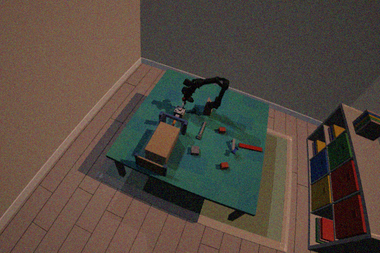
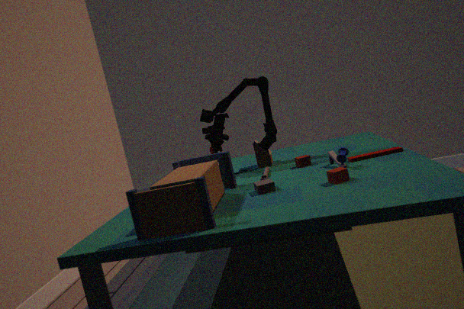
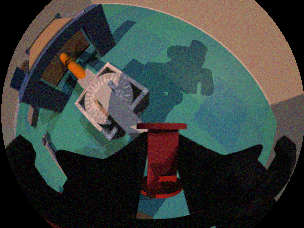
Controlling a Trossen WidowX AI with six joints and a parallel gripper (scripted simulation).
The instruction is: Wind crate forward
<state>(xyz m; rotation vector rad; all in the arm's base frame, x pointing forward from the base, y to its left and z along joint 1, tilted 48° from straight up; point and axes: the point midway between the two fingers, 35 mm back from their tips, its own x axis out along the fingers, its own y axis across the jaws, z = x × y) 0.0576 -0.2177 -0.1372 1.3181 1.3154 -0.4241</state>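
Now: gripper tip 3 cm short of the red-knobbed handle, 1 cm to the right of it and 3 cm above it. The rest, counted from my gripper tip: red knob (1 cm behind, 1 cm to the left); then winch (7 cm ahead, 1 cm to the right, 10 cm below); then steel frame (25 cm ahead, 2 cm to the right, 3 cm below).
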